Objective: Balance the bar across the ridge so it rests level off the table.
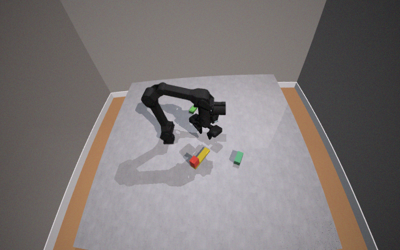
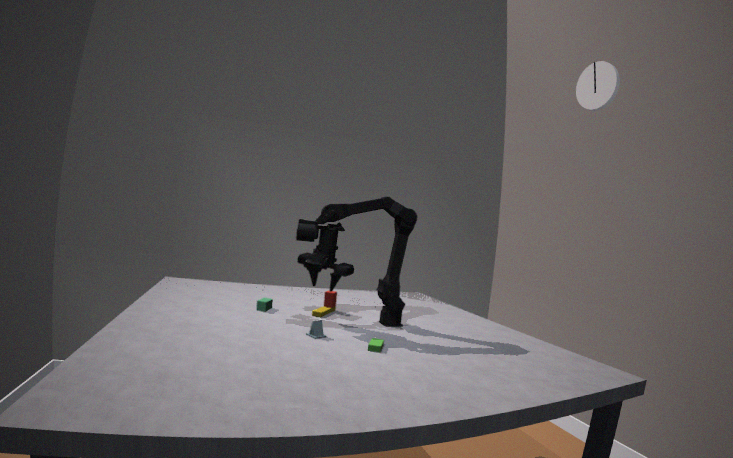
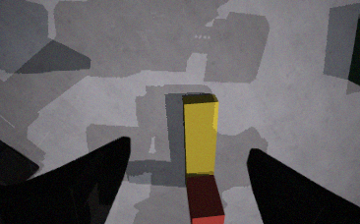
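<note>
Right now the yellow bar is 100 mm to the right of my gripper tip, 80 mm below it and 50 mm behind it. The rest, counted from my gripper tip: bright green block 300 mm to the left, 90 mm below, 90 mm behind; darker green block 180 mm ahead, 100 mm to the right, 90 mm below.
</note>
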